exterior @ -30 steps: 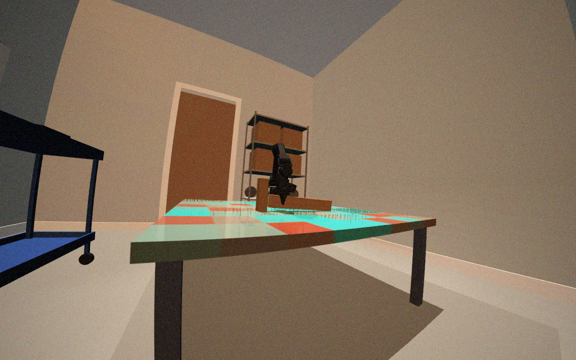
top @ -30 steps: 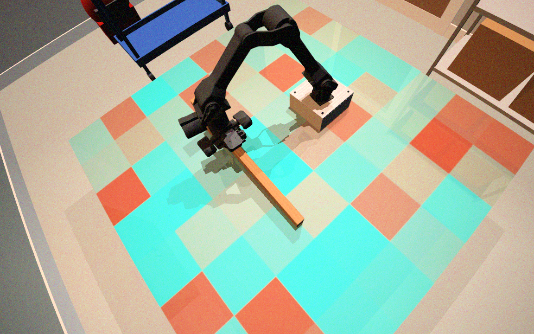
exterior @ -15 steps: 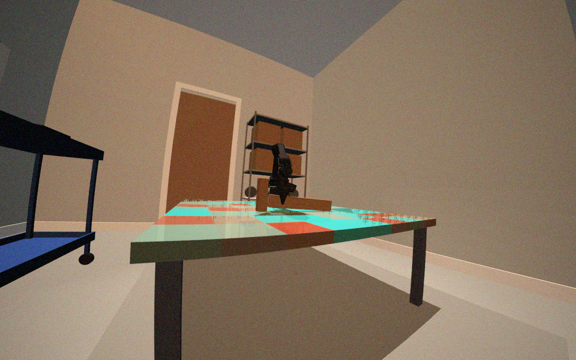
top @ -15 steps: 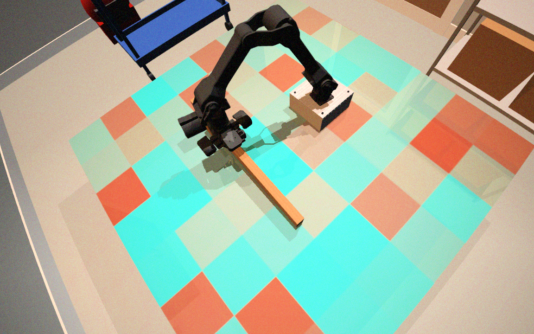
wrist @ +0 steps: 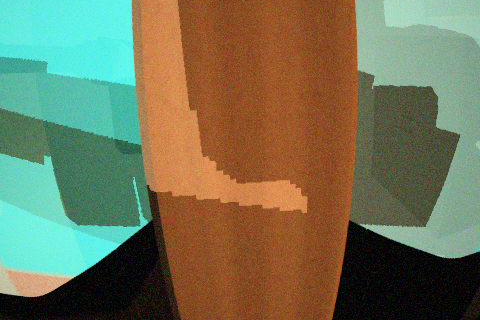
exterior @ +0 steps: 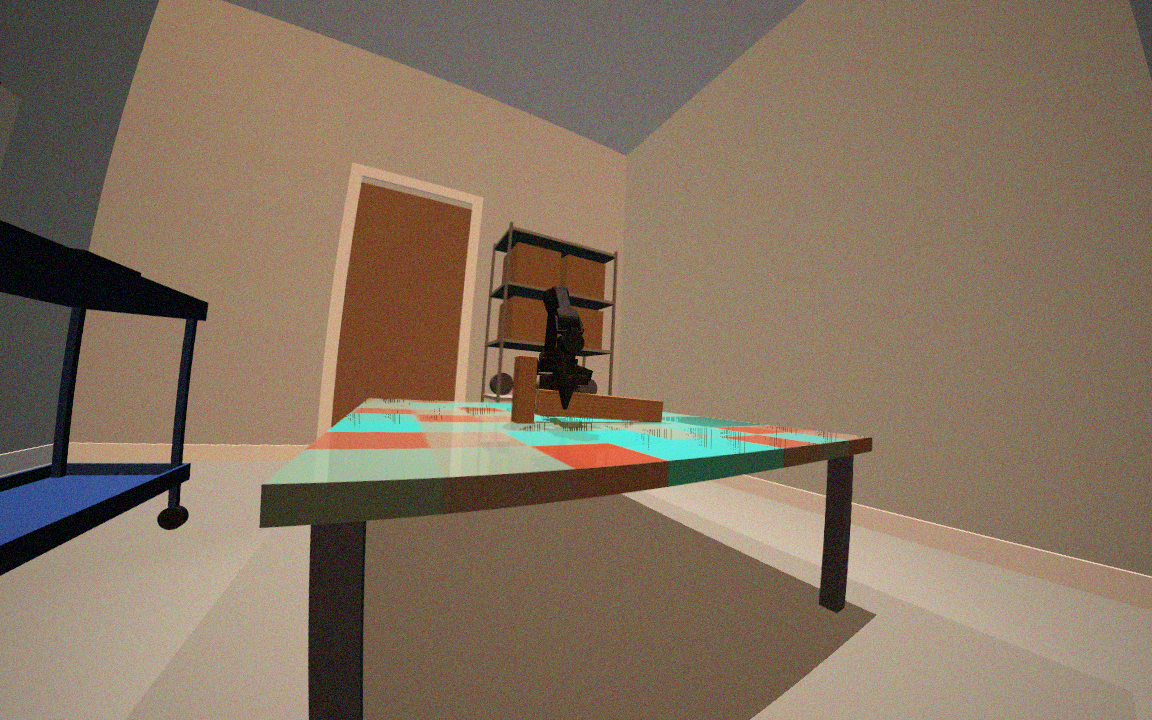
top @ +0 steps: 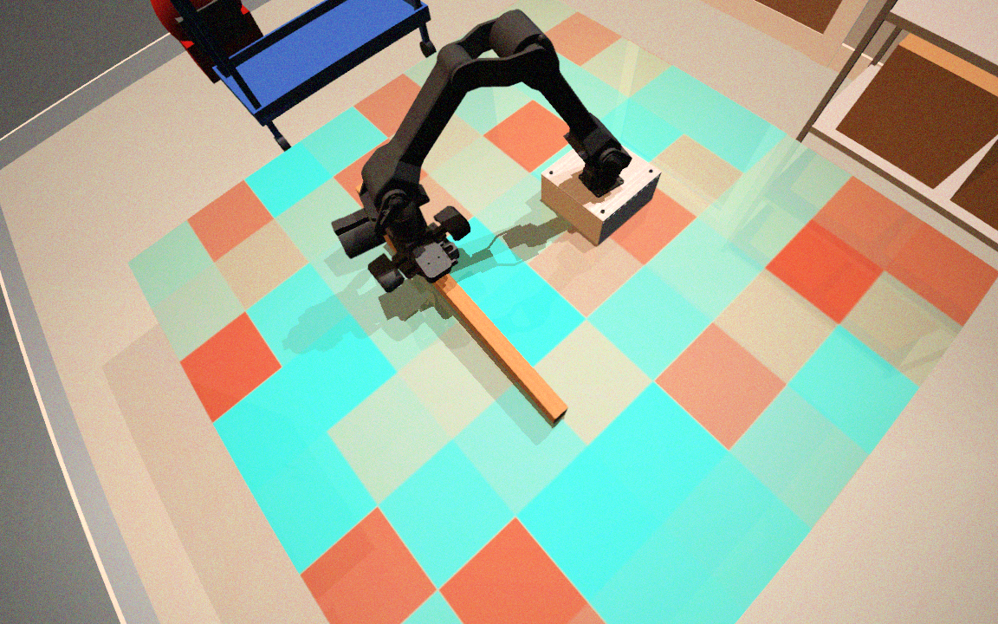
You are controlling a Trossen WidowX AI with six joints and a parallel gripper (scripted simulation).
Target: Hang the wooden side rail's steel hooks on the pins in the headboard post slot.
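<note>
My gripper tip is now 120 mm to the left of the headboard post, 40 mm below it and 20 mm short of it.
</note>
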